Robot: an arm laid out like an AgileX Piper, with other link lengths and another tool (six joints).
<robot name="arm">
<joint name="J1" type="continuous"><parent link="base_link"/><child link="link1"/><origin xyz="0 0 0.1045" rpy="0 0 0"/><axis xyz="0 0 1"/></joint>
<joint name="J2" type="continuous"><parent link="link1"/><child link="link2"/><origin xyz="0 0 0" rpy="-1.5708 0 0"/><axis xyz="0 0 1"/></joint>
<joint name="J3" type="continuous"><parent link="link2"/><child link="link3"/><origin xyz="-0.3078 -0.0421 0" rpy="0 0 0"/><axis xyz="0 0 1"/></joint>
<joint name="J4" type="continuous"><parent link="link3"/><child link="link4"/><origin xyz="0.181 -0.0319 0" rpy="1.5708 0 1.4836"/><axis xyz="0 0 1"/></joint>
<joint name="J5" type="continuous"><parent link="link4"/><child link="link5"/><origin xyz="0 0 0" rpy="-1.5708 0 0"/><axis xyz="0 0 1"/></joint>
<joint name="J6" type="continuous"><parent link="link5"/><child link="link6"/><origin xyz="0 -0.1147 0" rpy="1.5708 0 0"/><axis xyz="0 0 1"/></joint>
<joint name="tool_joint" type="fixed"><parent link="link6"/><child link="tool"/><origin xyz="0.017 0.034 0.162" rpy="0 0.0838 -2.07"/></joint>
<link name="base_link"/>
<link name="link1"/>
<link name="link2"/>
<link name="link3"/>
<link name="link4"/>
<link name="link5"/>
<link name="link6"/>
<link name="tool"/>
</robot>
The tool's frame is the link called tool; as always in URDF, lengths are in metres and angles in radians. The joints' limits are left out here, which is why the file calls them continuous.
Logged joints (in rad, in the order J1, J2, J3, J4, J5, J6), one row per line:
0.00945 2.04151 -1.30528 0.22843 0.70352 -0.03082
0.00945 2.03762 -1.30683 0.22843 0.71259 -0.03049
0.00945 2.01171 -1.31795 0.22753 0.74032 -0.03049
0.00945 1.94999 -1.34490 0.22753 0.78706 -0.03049
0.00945 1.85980 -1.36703 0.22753 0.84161 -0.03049
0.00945 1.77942 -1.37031 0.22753 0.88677 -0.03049
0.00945 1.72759 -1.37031 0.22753 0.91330 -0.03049
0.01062 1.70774 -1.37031 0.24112 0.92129 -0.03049
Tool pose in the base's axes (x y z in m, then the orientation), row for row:
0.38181 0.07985 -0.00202 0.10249 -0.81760 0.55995 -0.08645
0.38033 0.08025 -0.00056 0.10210 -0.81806 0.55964 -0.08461
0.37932 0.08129 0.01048 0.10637 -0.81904 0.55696 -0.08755
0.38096 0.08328 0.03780 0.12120 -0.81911 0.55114 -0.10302
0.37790 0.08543 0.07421 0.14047 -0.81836 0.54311 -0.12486
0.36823 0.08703 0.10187 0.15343 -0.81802 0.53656 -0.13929
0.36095 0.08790 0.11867 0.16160 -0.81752 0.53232 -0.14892
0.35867 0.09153 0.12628 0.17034 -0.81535 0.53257 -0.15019
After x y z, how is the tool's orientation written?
As a quaternion, w x y z.
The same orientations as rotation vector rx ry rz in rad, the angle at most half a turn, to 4 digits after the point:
-2.4134 1.6529 -0.2552
-2.4153 1.6523 -0.2498
-2.4122 1.6403 -0.2578
-2.3919 1.6094 -0.3008
-2.3637 1.5687 -0.3606
-2.3457 1.5386 -0.3994
-2.3336 1.5195 -0.4251
-2.3162 1.5129 -0.4267

